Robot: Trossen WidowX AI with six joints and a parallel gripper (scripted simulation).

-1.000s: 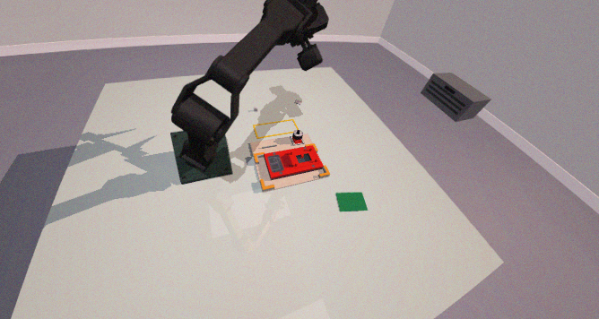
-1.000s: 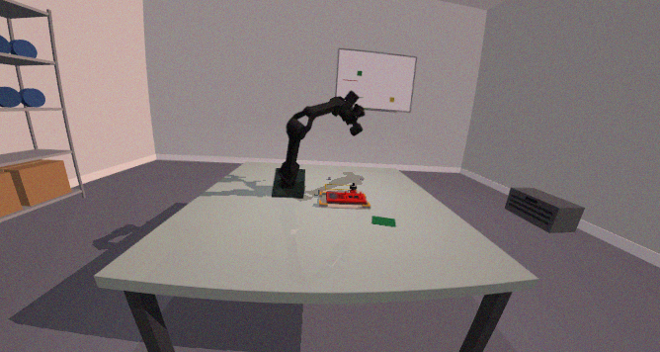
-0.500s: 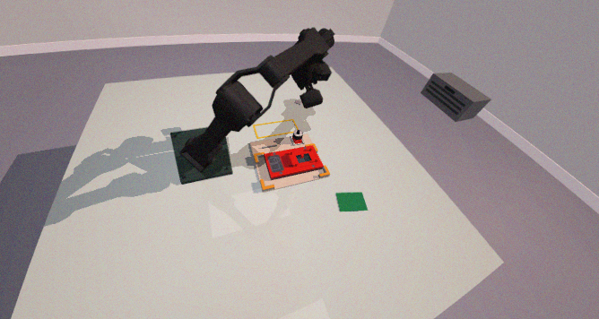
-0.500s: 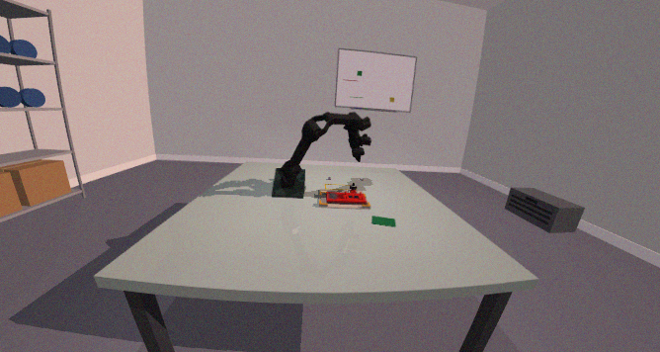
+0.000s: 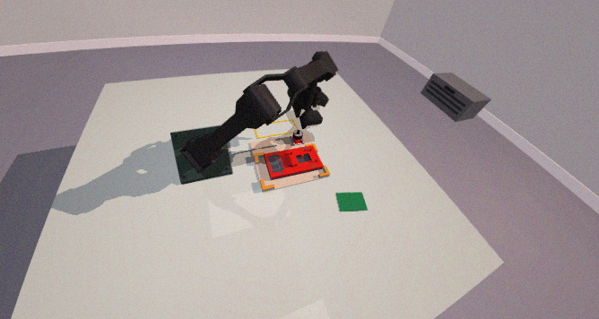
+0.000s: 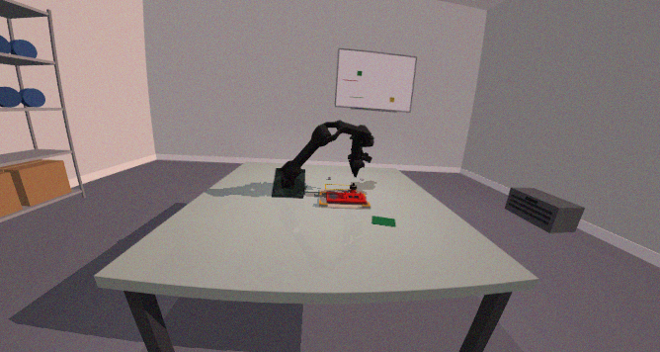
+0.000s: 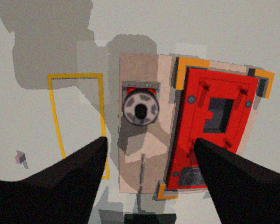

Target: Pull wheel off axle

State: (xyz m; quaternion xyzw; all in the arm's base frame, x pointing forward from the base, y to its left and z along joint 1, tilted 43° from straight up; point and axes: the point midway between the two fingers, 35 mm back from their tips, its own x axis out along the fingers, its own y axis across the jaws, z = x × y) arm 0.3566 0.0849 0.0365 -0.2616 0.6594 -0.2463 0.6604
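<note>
Right now the wheel is 10 mm to the left of my gripper tip and 70 mm below it. Round my gripper tip: axle (10 mm to the left, 70 mm below).
</note>
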